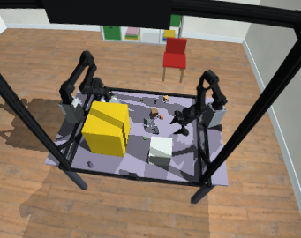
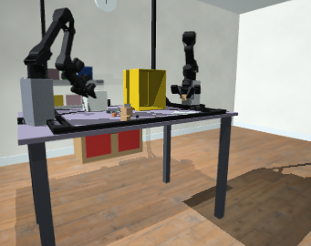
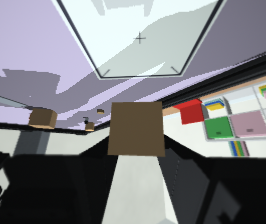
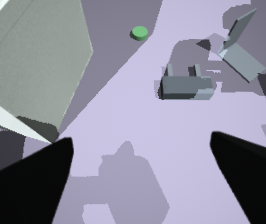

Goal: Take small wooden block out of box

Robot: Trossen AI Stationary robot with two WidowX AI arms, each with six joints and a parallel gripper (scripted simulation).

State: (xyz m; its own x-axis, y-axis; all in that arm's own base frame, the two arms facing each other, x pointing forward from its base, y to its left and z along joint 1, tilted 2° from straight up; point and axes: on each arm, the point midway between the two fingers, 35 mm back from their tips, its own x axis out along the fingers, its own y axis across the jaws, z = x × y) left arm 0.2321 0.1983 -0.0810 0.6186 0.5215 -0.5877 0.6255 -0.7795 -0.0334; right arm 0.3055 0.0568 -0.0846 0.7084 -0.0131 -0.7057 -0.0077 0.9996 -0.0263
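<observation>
My left gripper is now 12 cm above the marked square. Round my left hand: grey part (37 cm to the right, 26 cm behind, 11 cm below).
</observation>
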